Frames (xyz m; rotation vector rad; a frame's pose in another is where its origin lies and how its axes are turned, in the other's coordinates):
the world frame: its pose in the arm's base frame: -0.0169 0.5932 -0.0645 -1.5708 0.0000 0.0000
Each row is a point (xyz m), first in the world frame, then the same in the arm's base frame.
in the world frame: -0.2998 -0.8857 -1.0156
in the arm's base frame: -0.3167 -0.4224 0.8212
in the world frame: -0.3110 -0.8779 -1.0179
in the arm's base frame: -0.3279 -0.4247 0.8134
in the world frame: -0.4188 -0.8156 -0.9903
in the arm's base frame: -0.4357 -0.3971 0.7511
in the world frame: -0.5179 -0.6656 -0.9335
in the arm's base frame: -0.5348 -0.3403 0.6011
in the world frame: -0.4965 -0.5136 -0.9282
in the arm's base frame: -0.5134 -0.3350 0.4491
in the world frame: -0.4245 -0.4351 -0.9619
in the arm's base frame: -0.4414 -0.3687 0.3706
